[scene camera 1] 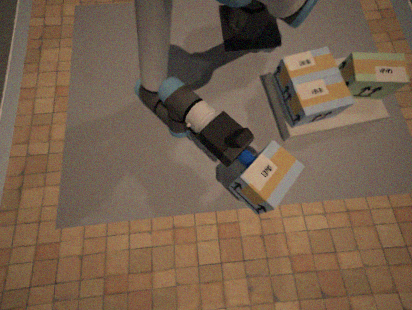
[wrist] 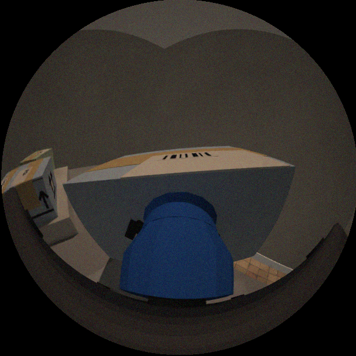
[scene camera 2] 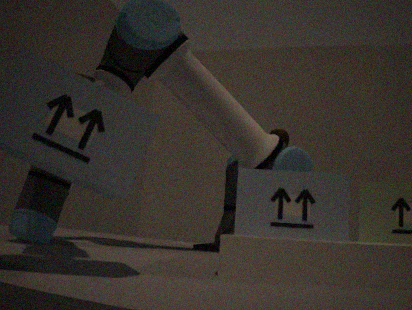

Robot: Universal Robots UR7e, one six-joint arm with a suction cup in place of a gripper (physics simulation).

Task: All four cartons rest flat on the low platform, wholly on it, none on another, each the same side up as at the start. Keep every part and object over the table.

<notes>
In view: the suction cup (wrist: 177, 253), a low platform (scene camera 1: 365, 111), a blue-grey carton (scene camera 1: 261, 186) and a blue carton (scene camera 2: 315, 206).
The low platform also shows in the wrist view (wrist: 63, 226).
</notes>
